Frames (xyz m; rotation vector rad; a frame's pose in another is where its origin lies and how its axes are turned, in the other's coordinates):
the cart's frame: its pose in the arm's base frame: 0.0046 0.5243 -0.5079 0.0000 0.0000 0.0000
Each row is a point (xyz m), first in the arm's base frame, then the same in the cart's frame.
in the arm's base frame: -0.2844 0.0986 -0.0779
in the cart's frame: -0.2890 -0.4257 0.4300
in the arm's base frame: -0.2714 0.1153 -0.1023
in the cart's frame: -0.2760 -0.4090 0.4056
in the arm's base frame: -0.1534 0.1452 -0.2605
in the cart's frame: -0.1580 -0.3791 0.2474
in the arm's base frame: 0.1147 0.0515 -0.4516
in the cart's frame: 0.1101 -0.4728 0.0563
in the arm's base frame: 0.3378 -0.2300 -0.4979
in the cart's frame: 0.3332 -0.7543 0.0100
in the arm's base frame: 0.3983 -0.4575 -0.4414
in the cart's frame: 0.3937 -0.9818 0.0665
